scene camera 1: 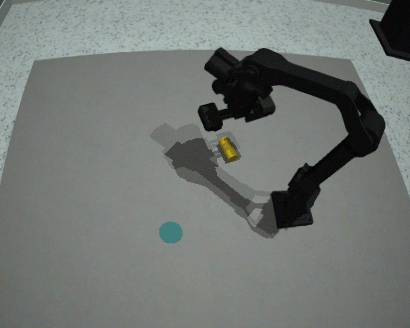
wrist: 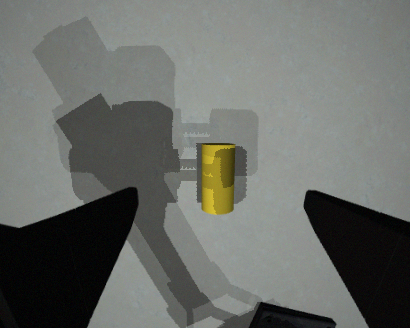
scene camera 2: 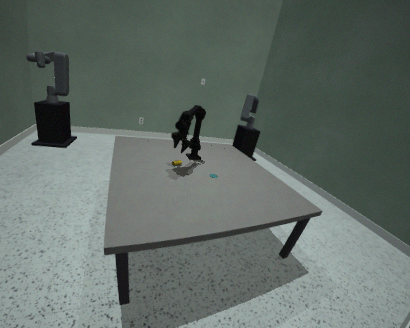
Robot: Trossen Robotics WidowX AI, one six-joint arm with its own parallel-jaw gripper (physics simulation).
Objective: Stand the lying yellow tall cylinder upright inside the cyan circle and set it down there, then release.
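Places are measured from the arm's base along level axes (x left, y back, z up), in centimetres.
Where they show: gripper, between the fingertips: point(scene camera 1: 230, 125) point(wrist: 222, 197) point(scene camera 2: 177, 150); arm's base, origin of its link: point(scene camera 1: 294, 208) point(scene camera 2: 194, 155).
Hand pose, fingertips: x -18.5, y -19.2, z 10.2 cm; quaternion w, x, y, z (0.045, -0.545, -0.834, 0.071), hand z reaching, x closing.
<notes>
Things, the pixels of their centre, and the offset from my fingertips. "spot": a spot on its surface instead.
- yellow tall cylinder, middle of its body: point(wrist: 217, 177) point(scene camera 1: 228, 149) point(scene camera 2: 176, 162) dx +0.9, dy +1.0, dz -10.1 cm
- cyan circle, a spot on its surface: point(scene camera 1: 171, 232) point(scene camera 2: 213, 175) spot: dx +25.9, dy -13.5, dz -11.6 cm
The yellow tall cylinder point(scene camera 1: 228, 149) point(scene camera 2: 177, 163) point(wrist: 218, 179) lies on its side on the grey table. In the wrist view its long axis runs up and down the picture, between the two fingers' sides, with shadow across part of it. The cyan circle point(scene camera 1: 171, 232) point(scene camera 2: 213, 176) is a flat disc on the table, to the lower left of the cylinder in scene camera 1; it does not show in the wrist view. My gripper point(scene camera 1: 234, 123) point(scene camera 2: 180, 149) point(wrist: 222, 197) is open and empty, pointing down above the table near the cylinder, not touching it.
The arm's black base point(scene camera 1: 292, 212) point(scene camera 2: 194, 157) point(wrist: 295, 317) stands on the table point(scene camera 1: 90, 280) point(scene camera 2: 215, 235), right of the cylinder in scene camera 1. Two other grey arms on black pedestals point(scene camera 2: 53, 122) point(scene camera 2: 246, 140) stand on the floor beyond the table.
</notes>
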